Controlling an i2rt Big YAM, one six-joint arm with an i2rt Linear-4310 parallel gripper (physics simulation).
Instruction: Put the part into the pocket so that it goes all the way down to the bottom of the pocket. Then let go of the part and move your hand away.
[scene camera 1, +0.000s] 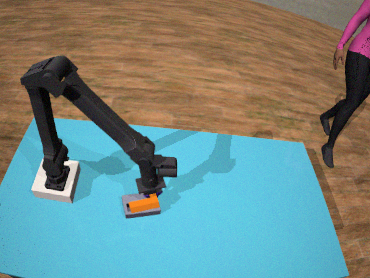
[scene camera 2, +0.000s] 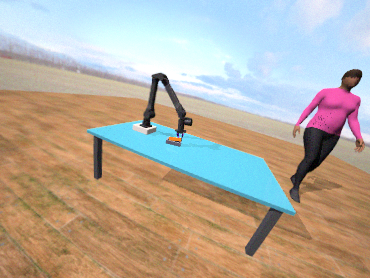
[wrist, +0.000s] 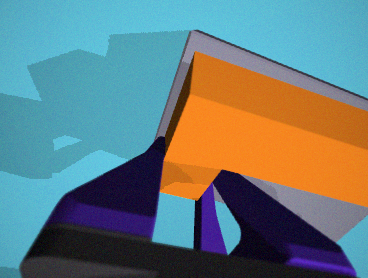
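Where they show: gripper, fingertip midpoint: (scene camera 1: 153, 197) (scene camera 2: 179, 140) (wrist: 182, 151); arm's base, origin of the base link: (scene camera 1: 57, 178) (scene camera 2: 145, 126).
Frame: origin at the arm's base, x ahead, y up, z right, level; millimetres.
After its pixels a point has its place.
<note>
An orange L-shaped part (scene camera 1: 143, 204) @[z 69, x 370, y 15 mm] (scene camera 2: 174, 139) @[z 77, x 373, y -2 mm] (wrist: 280, 145) @[z 57, x 388, y 17 mm] lies over the grey block (scene camera 1: 143, 215) @[z 87, x 373, y -43 mm] (scene camera 2: 173, 143) @[z 84, x 375, y -39 mm] (wrist: 320, 210) @[z 33, x 312, y -21 mm] that has the pocket. In the wrist view a long side face of the part shows along its upper edge, and the part looks tilted against the block. My gripper (scene camera 1: 154, 194) @[z 13, x 405, y -17 mm] (scene camera 2: 180, 135) @[z 13, x 405, y -17 mm] (wrist: 182, 151) @[z 13, x 405, y -17 mm] is shut on the part's short leg, at the block's back right in scene camera 1. The part covers most of the pocket; a small dark gap shows at its left end. How deep the part sits is hidden.
The arm's white base block (scene camera 1: 52, 192) @[z 71, x -3, y -1 mm] (scene camera 2: 144, 130) @[z 75, x 42, y -20 mm] stands on the blue table (scene camera 1: 240, 230) @[z 123, x 767, y -57 mm] (scene camera 2: 215, 162) @[z 114, x 780, y -57 mm], left of the grey block. A person in a pink top (scene camera 1: 362, 37) (scene camera 2: 331, 107) is beyond the table's right end. The arm's shadow falls across the table.
</note>
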